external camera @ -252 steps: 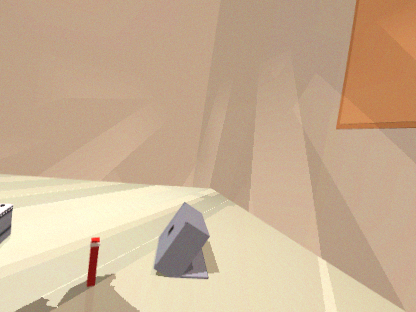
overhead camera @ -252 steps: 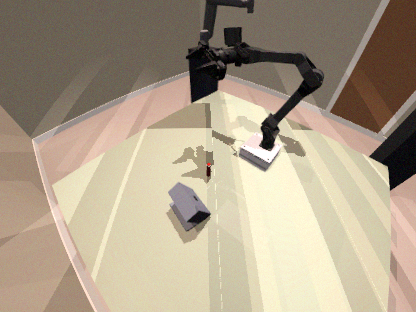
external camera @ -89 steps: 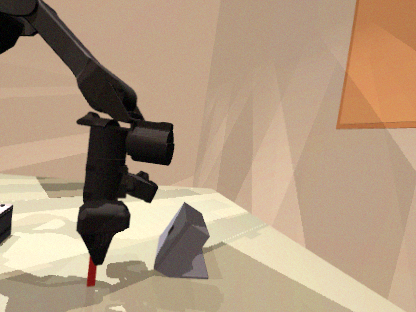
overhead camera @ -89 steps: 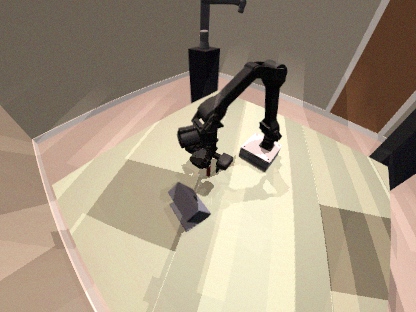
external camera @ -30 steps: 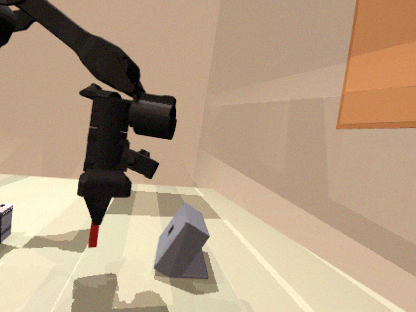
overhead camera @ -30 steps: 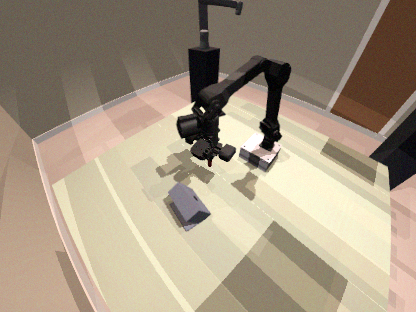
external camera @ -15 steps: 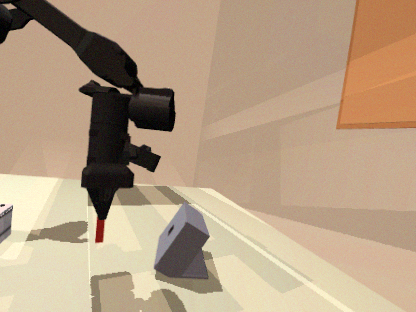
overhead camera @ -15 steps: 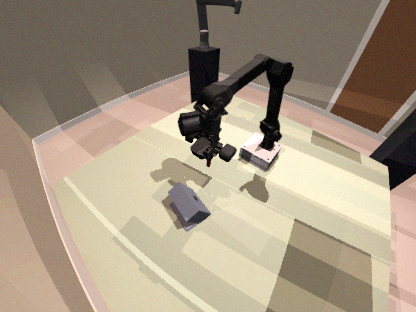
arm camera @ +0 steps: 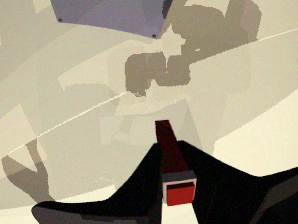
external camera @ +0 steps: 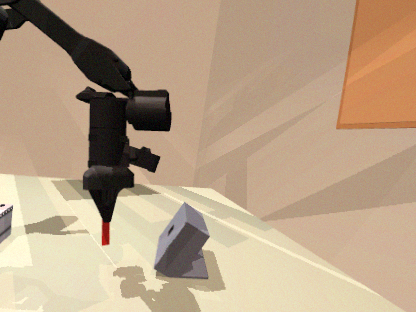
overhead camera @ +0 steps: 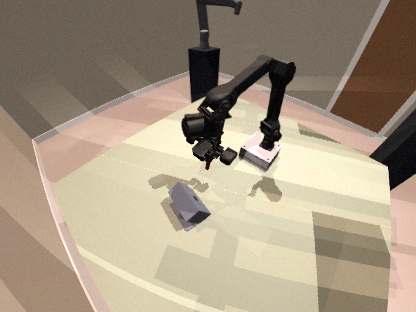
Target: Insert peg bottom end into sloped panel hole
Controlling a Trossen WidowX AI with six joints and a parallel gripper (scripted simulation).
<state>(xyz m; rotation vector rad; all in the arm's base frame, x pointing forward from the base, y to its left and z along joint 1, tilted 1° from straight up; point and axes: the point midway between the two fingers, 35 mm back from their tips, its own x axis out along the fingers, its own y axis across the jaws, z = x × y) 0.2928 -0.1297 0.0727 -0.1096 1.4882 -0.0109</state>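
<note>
Now: gripper tip 15 cm short of the sloped grey panel, 6 cm above it and 4 cm to the right of it. Round my gripper tip: red square peg: 2 cm above.
</note>
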